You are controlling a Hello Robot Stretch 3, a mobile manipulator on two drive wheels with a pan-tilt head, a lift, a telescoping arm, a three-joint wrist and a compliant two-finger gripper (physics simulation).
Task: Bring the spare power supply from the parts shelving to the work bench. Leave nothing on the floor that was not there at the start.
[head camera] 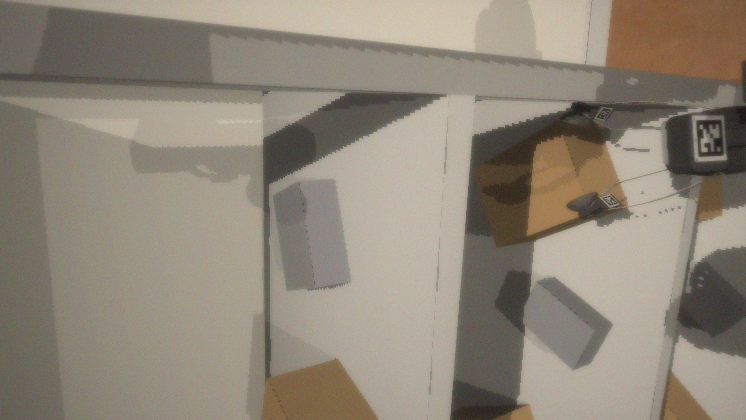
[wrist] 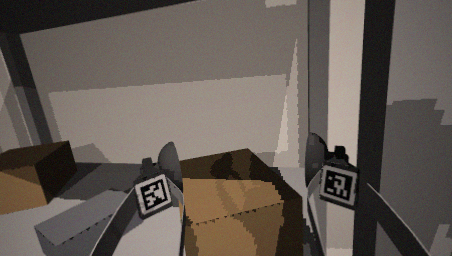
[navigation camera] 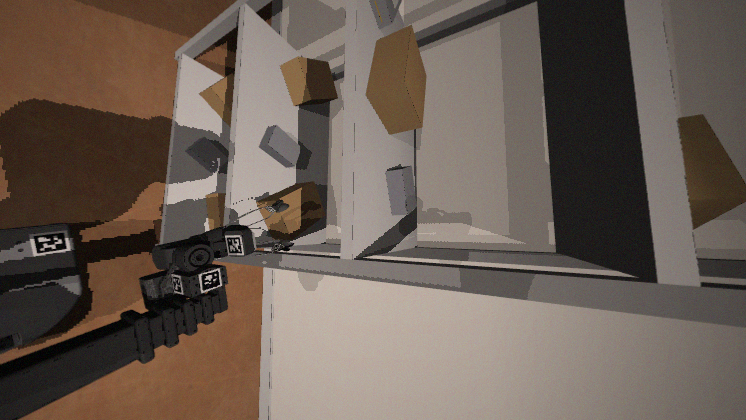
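Observation:
The parts shelving fills much of the head and navigation views, turned sideways. A grey box lies on a middle shelf. A lilac-grey box lies on the neighbouring shelf. A dark grey box lies in shade on another shelf. I cannot tell which is the power supply. My gripper is open, its fingers wide apart, over the middle shelf's end. A brown carton shows between the fingertips without visible contact. The work bench does not show.
That brown carton sits beside the grey box. Another carton stands on its far side. A larger carton is on the neighbouring shelf. A dark upright stands close right of the right finger.

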